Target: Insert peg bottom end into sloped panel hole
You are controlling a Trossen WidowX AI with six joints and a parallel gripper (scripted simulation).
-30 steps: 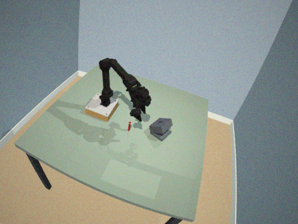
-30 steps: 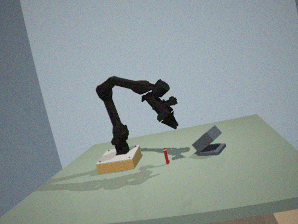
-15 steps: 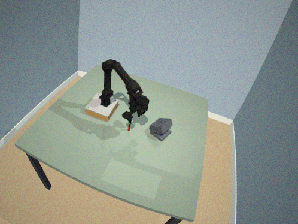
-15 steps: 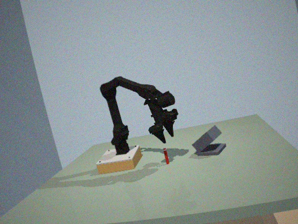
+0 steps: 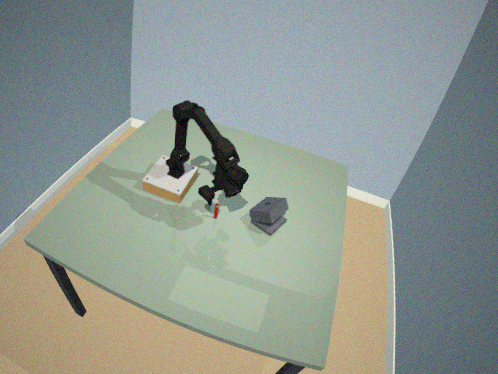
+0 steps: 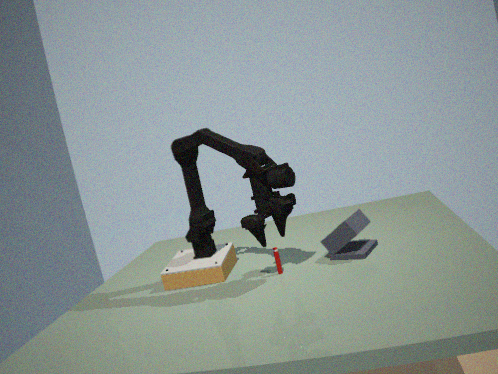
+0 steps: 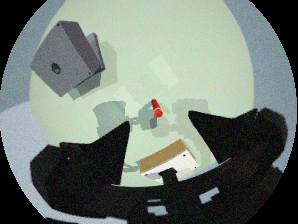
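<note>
Now: gripper tip 4 cm above the red peg. Round my gripper tip: grey sloped panel 20 cm ahead, 10 cm to the left, 3 cm below.
</note>
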